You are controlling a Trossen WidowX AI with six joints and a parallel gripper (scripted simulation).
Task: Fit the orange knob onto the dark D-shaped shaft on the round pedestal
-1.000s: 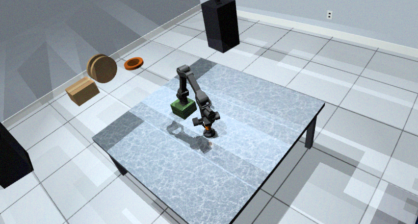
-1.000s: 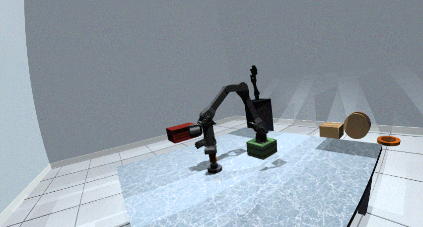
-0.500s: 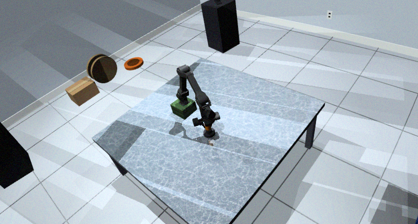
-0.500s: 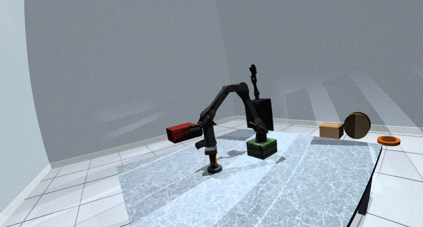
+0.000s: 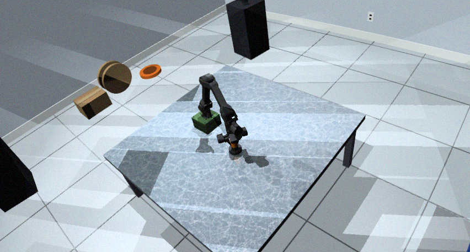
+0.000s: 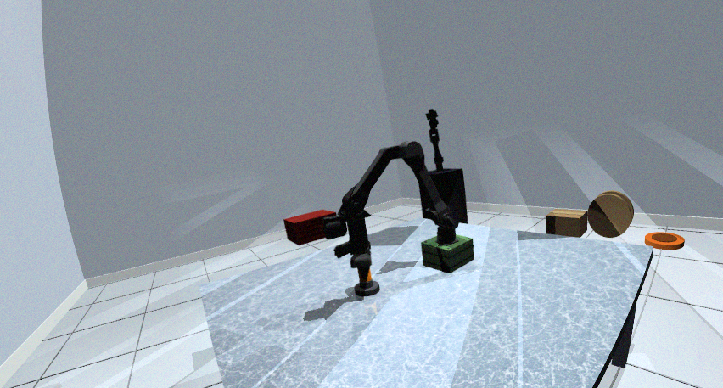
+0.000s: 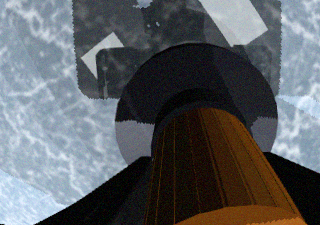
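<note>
The orange knob lies 20 mm above my gripper tip. Also, from my gripper tip: round dark pedestal 20 mm below.
</note>
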